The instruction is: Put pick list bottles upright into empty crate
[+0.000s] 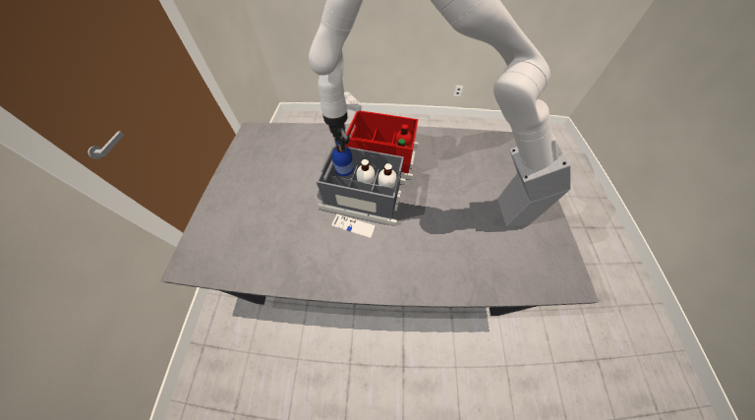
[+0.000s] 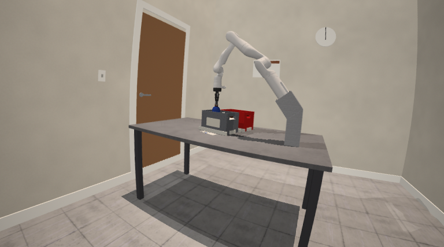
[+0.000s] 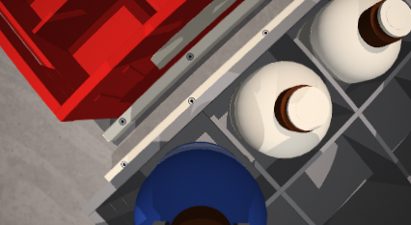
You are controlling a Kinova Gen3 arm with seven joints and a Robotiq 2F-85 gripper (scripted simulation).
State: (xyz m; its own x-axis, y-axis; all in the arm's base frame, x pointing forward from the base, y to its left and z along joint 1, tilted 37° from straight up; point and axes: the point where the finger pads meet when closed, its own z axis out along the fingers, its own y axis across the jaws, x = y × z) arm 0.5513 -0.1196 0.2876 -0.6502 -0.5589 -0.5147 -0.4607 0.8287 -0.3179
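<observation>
Right now my hand is 70 mm above the blue-label bottle. Round my hand: red crate 140 mm behind, 160 mm to the right, 160 mm below; green-label bottle 220 mm behind, 100 mm to the right, 150 mm below; grey crate 80 mm behind, 60 mm to the left, 160 mm below.
</observation>
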